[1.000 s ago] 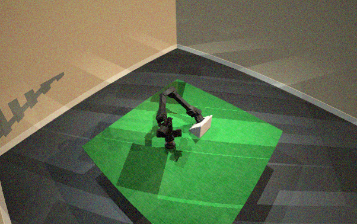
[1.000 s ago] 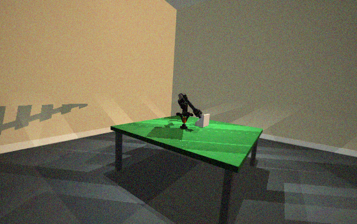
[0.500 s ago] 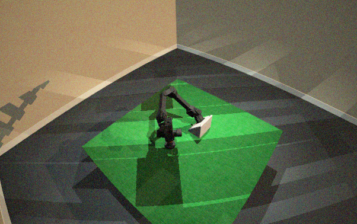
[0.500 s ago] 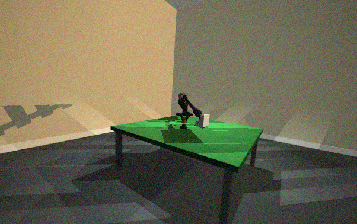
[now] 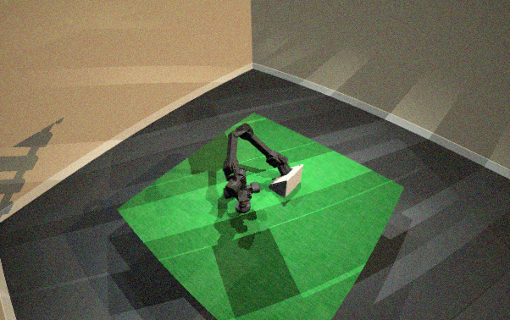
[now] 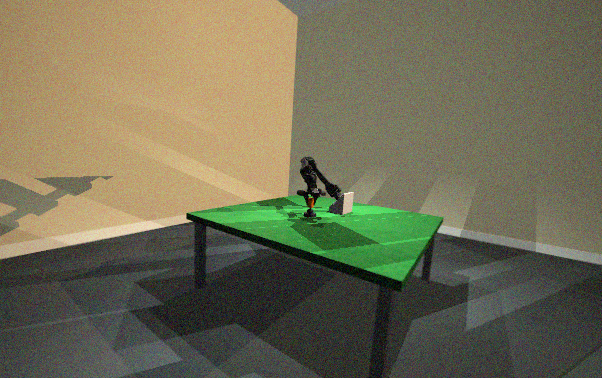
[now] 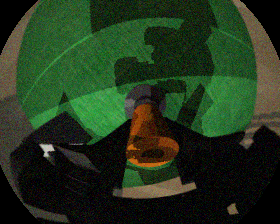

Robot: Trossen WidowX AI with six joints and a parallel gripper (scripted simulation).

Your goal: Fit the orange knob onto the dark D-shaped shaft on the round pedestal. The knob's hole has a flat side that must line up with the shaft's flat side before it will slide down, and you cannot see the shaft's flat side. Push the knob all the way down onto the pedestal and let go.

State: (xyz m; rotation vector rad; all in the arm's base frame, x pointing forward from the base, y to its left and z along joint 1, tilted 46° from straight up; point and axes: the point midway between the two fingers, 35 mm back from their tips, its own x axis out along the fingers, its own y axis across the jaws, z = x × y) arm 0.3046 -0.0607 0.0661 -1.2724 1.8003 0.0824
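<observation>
The orange knob lies 20 mm above my gripper tip. The rest, counted from my gripper tip: round pedestal: 40 mm below.
</observation>
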